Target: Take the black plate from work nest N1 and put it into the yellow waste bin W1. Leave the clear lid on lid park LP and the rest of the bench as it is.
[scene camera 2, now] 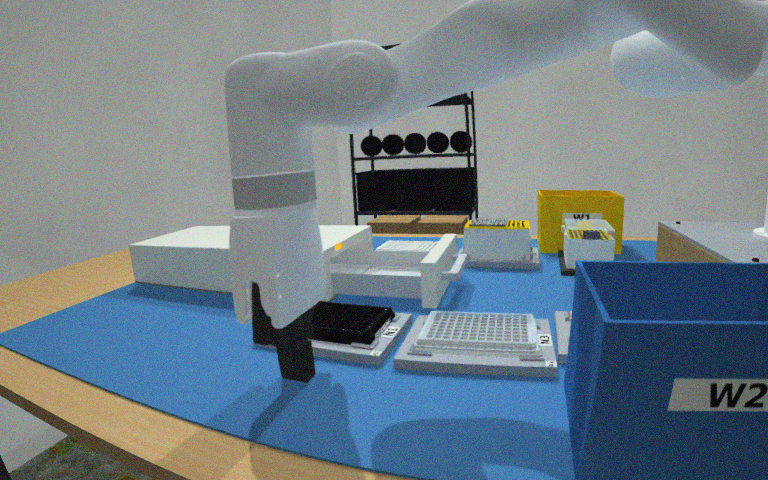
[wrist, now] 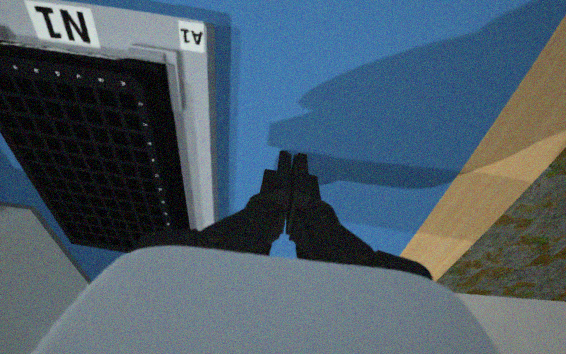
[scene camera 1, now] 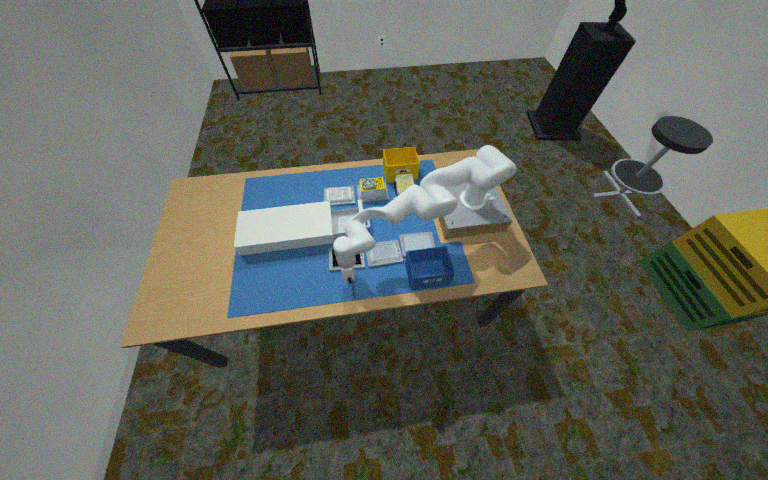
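Pixels of known places: gripper, fingertip midpoint: [scene camera 2: 298,377] [wrist: 289,172] [scene camera 1: 350,278]; arm's base, origin of the base link: [scene camera 1: 472,200].
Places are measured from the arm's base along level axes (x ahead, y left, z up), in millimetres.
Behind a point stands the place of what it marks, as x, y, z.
The black plate [scene camera 1: 356,260] {562, 320, -62} [scene camera 2: 353,320] {579, 300, -60} [wrist: 90,150] {592, 294, -64} lies flat in nest N1 [scene camera 2: 351,352] {553, 348, -74} [wrist: 199,135] {571, 346, -74}. My gripper [scene camera 1: 351,281] {585, 399, -86} [scene camera 2: 297,378] {585, 399, -86} [wrist: 289,172] {585, 399, -86} is shut and empty, fingers pointing down low over the blue mat, beside the nest on the table's front-edge side. It is apart from the plate; the arm hides part of the plate in both scene views. The yellow bin W1 [scene camera 1: 401,172] {349, -199, -18} [scene camera 2: 610,209] {282, -213, 7} stands upright at the back. A flat clear piece [scene camera 1: 417,242] {277, 214, -67} lies behind the blue bin; whether it is the lid on LP cannot be read.
A clear plate [scene camera 1: 385,252] {430, 275, -62} [scene camera 2: 478,328] {438, 274, -60} sits in nest N3. Blue bin W2 [scene camera 1: 428,270] {231, 354, -82} [scene camera 2: 628,367] {299, 448, 6} stands front right. A long white box [scene camera 1: 283,226] {907, 180, -3} [scene camera 2: 181,254] {954, 271, -16} has an open drawer [scene camera 2: 373,283] {620, 180, -56}. Two boxes [scene camera 1: 372,191] {501, -65, -24} [scene camera 2: 496,243] {497, -66, -44} [scene camera 1: 404,182] {336, -118, -9} [scene camera 2: 589,249] {324, -57, -43} stand near W1.
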